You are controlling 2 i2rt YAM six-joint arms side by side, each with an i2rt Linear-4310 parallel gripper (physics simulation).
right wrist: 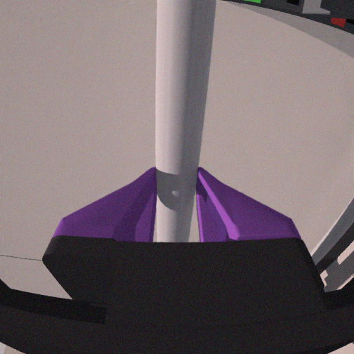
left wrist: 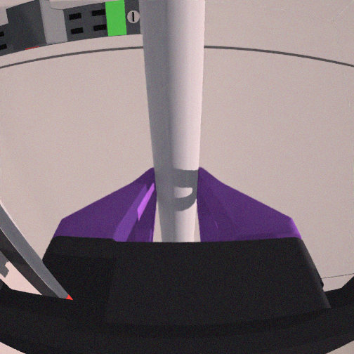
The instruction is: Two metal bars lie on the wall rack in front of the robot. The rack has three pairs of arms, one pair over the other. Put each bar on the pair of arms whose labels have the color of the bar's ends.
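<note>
My left gripper (left wrist: 176, 175) is shut on a light grey metal bar (left wrist: 175, 100), which runs up and out of the top of the left wrist view. My right gripper (right wrist: 176, 175) is shut on a metal bar (right wrist: 181, 90), which runs out of the top of the right wrist view. Whether both hold the same bar cannot be told, and the colors of the bar ends are hidden. The wall rack's dark strip (left wrist: 85, 32) shows at the top left of the left wrist view, with a green label (left wrist: 116, 17). In the right wrist view, a green label (right wrist: 252, 1) and a red label (right wrist: 338, 22) show at the top.
A light grey rack arm (left wrist: 54, 22) (right wrist: 314, 6) stands out near the labels. A screw head (left wrist: 133, 17) sits beside the green label. A grey strip (left wrist: 30, 257) with a small red spot (left wrist: 69, 297) crosses the lower left of the left wrist view.
</note>
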